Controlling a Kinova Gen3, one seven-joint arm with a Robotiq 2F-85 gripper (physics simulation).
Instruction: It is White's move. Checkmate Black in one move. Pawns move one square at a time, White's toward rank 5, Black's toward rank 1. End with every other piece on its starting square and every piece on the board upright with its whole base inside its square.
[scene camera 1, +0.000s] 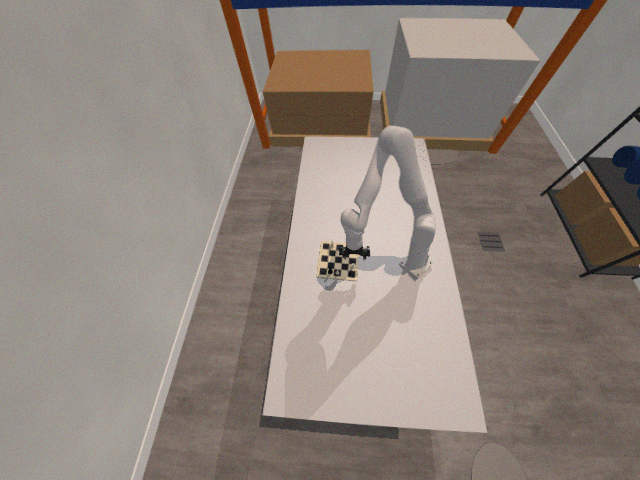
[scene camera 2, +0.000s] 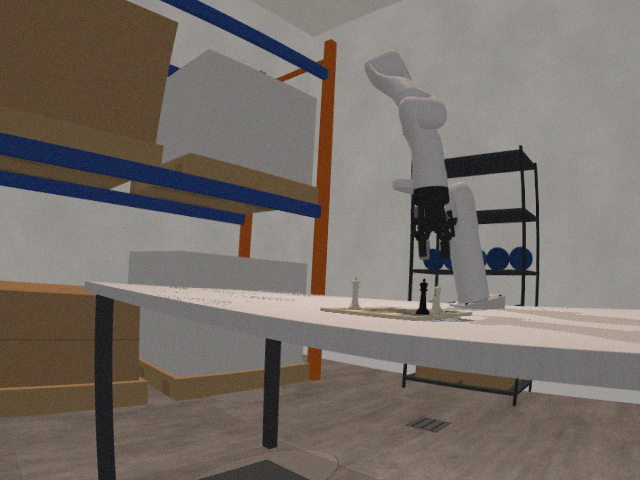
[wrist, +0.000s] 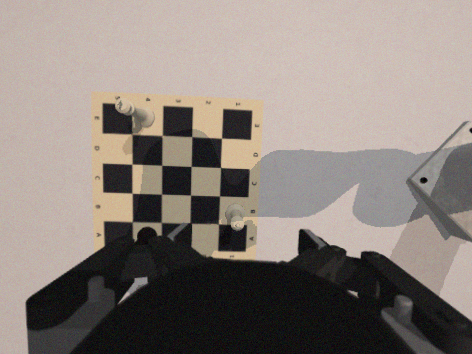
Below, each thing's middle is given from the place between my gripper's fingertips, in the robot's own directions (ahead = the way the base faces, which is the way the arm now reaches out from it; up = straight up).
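Chessboard (scene camera 1: 328, 257): 110 mm below my hand, 70 mm ahead of it and 50 mm to the right of it.
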